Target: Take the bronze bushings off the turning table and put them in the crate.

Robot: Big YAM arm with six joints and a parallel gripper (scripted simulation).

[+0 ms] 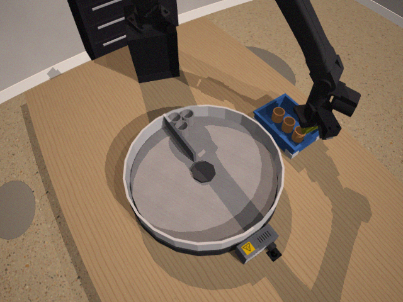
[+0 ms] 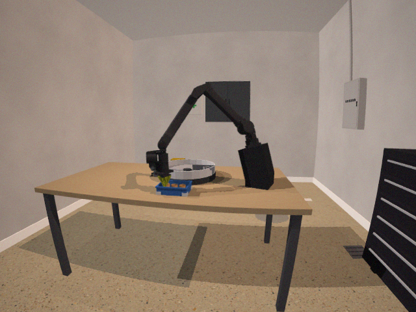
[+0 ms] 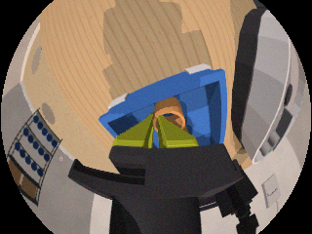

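The crate is 6 cm behind my hand, 1 cm to the right of it and 1 cm below it. Round my hand: grey turning table 11 cm behind, 33 cm to the right, 1 cm above.
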